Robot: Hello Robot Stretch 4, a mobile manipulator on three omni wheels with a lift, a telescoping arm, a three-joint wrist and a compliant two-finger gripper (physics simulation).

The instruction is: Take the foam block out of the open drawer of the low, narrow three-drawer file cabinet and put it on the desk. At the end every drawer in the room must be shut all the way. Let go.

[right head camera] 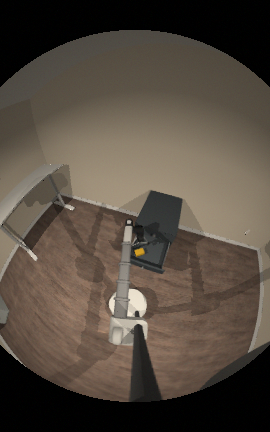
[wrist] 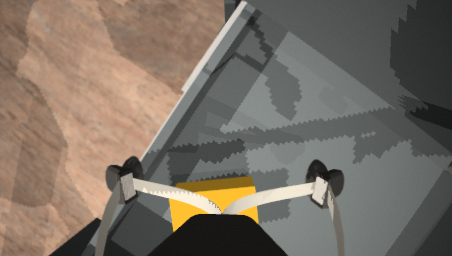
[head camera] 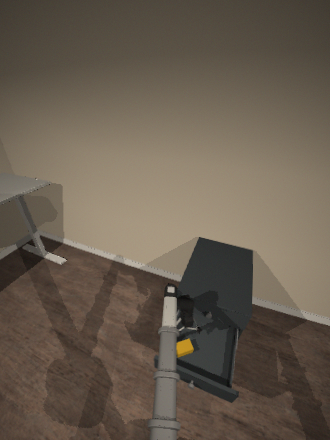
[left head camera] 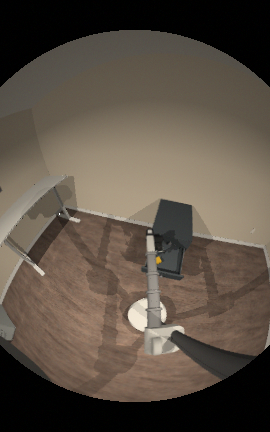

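The yellow foam block lies in the left part of the open drawer. The drawer stands out from the dark grey file cabinet; its other drawer fronts are hidden. My gripper is open, its fingers wide apart. In the wrist view the block shows low between the fingers, partly covered by the finger strips and gripper body; the fingers do not grip it. The desk is at the left.
My telescoping arm reaches past the drawer's left side. The cabinet stands near the back wall. The desk's leg and foot stand on the floor at the left. A grey object shows at the left edge.
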